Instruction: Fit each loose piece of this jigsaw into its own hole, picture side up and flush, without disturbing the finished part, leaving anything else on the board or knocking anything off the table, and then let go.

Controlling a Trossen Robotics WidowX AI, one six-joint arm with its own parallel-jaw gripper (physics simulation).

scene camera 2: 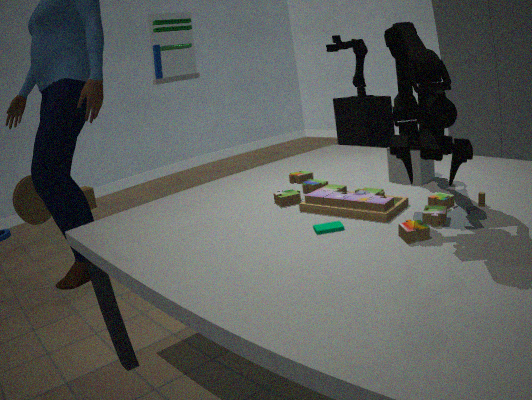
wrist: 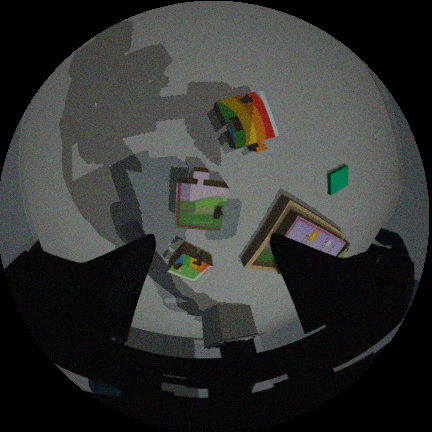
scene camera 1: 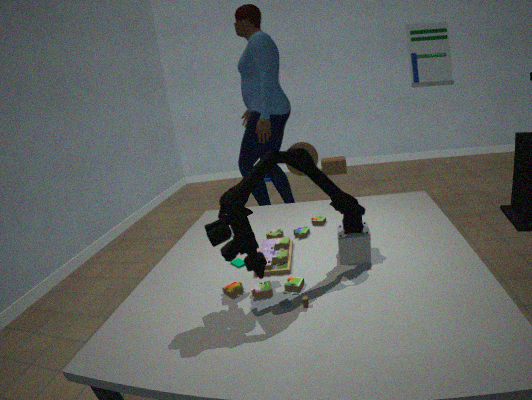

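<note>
My gripper [scene camera 1: 261,273] [scene camera 2: 432,184] [wrist: 213,239] is open and empty, pointing down above the table near the pink-and-green piece [scene camera 1: 262,289] [scene camera 2: 435,215] [wrist: 202,206]. That piece lies picture side up between the rainbow piece [scene camera 1: 233,288] [scene camera 2: 414,230] [wrist: 247,120] and a green piece with a coloured corner [scene camera 1: 294,284] [scene camera 2: 440,200] [wrist: 190,268]. The jigsaw board [scene camera 1: 277,273] [scene camera 2: 345,212] stands beside them with its lilac row in place; in the wrist view a finger hides part of it. Loose pieces [scene camera 1: 275,233] [scene camera 1: 301,231] [scene camera 1: 318,220] lie beyond its far end.
A green slab [scene camera 1: 238,262] [scene camera 2: 328,227] [wrist: 338,180] lies beside the board. A small brown cylinder [scene camera 1: 305,301] [scene camera 2: 481,199] stands near the green piece. The arm's grey base [scene camera 1: 354,248] [wrist: 227,320] stands on the table. A person [scene camera 1: 262,75] is beyond the table.
</note>
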